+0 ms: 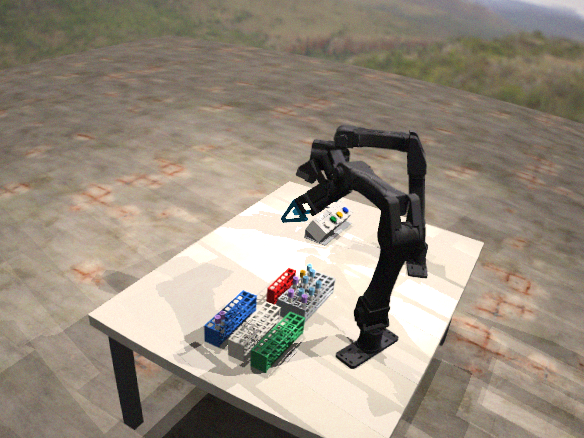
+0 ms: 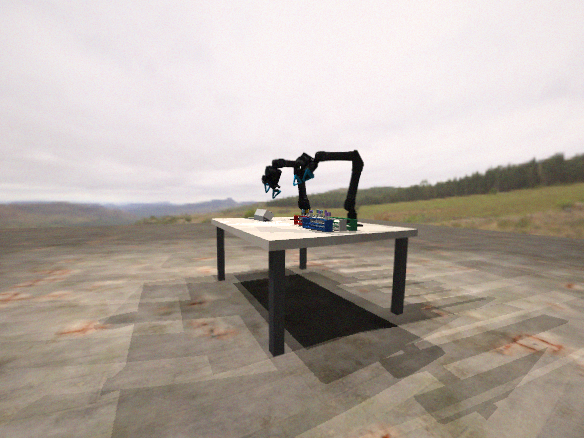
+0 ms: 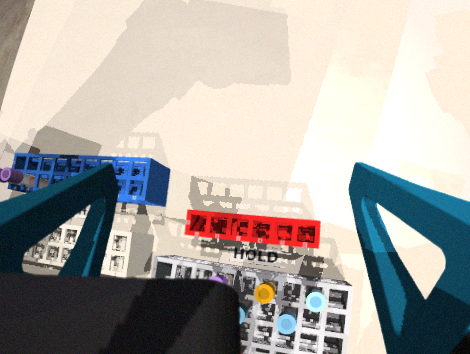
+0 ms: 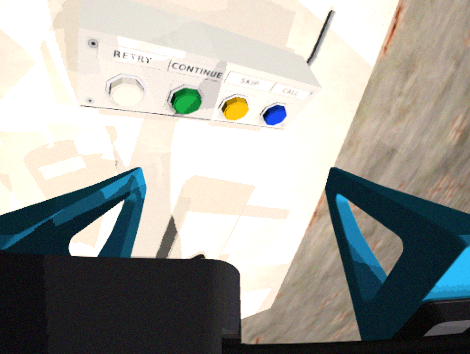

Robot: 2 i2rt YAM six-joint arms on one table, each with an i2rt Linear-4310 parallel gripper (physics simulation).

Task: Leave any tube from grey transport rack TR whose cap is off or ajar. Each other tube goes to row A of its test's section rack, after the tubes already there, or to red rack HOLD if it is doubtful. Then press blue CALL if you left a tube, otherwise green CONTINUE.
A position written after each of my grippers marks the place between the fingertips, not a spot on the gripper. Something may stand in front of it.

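There is a button box (image 1: pixel 316 231) here, and I also see the box (image 4: pixel 165 53). As for my left gripper (image 1: pixel 287 217), it is open and holds nothing, and I see that left gripper (image 3: pixel 233 175) as well. My right gripper (image 4: pixel 235 177) is open too, and it holds nothing.
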